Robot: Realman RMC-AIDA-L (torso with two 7-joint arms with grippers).
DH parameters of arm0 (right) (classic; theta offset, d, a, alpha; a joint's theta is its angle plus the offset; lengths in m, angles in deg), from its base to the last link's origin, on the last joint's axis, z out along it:
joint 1: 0 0.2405 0 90
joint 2: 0 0 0 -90
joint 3: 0 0.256 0 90
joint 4: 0 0 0 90
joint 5: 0 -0.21 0 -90
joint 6: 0 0 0 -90
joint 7: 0 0.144 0 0
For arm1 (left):
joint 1: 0 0.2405 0 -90
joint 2: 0 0 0 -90
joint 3: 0 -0.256 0 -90
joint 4: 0 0 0 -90
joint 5: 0 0.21 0 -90
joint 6: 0 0 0 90
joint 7: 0 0.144 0 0
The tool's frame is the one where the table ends.
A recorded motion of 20 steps. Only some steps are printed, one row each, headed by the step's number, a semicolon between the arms.
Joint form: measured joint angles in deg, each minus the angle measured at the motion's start. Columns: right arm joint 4, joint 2, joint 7, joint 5, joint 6, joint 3, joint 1; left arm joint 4, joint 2, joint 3, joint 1, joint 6, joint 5, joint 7.
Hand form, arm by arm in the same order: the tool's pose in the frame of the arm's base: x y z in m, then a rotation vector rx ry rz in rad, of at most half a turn. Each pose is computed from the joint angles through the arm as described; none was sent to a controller.
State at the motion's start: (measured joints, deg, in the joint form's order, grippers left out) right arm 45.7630 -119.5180 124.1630 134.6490 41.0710 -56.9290 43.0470; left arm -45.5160 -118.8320 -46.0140 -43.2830 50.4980 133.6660 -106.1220
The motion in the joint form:
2: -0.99 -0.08 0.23 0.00 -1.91 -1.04 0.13; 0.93 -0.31 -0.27 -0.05 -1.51 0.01 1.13
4: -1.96 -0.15 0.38 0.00 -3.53 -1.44 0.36; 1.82 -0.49 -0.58 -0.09 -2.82 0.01 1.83
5: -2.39 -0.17 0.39 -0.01 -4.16 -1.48 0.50; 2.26 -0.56 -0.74 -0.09 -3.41 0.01 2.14
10: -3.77 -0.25 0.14 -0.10 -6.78 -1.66 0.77; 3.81 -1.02 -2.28 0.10 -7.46 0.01 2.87
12: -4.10 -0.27 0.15 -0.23 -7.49 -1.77 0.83; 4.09 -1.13 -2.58 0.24 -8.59 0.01 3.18
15: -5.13 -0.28 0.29 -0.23 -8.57 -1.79 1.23; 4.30 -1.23 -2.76 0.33 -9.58 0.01 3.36
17: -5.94 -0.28 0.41 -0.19 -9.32 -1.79 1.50; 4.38 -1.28 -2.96 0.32 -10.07 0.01 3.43
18: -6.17 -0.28 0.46 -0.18 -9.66 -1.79 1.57; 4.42 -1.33 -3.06 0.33 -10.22 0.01 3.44
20: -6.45 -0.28 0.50 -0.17 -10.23 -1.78 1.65; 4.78 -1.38 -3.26 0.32 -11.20 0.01 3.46
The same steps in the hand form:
2: 0.2219 0.4659 0.0149 -2.1232 0.8470 0.1790; -0.2362 0.4568 0.0317 -2.2458 -0.6753 -0.1391
4: 0.2233 0.4671 0.0126 -2.1095 0.8471 0.1756; -0.2384 0.4569 0.0280 -2.2413 -0.6691 -0.1265
5: 0.2238 0.4677 0.0120 -2.1034 0.8476 0.1751; -0.2397 0.4567 0.0262 -2.2396 -0.6670 -0.1201
10: 0.2269 0.4698 0.0107 -2.0759 0.8430 0.1716; -0.2448 0.4575 0.0192 -2.2121 -0.6521 -0.0871
12: 0.2275 0.4704 0.0104 -2.0681 0.8430 0.1728; -0.2467 0.4577 0.0184 -2.2013 -0.6463 -0.0780
15: 0.2284 0.4714 0.0085 -2.0588 0.8480 0.1711; -0.2482 0.4580 0.0181 -2.1903 -0.6428 -0.0721
17: 0.2296 0.4719 0.0070 -2.0524 0.8532 0.1683; -0.2482 0.4584 0.0178 -2.1863 -0.6386 -0.0689
18: 0.2301 0.4722 0.0068 -2.0485 0.8542 0.1681; -0.2482 0.4584 0.0172 -2.1859 -0.6378 -0.0678
20: 0.2307 0.4727 0.0069 -2.0411 0.8540 0.1682; -0.2494 0.4589 0.0166 -2.1757 -0.6372 -0.0627

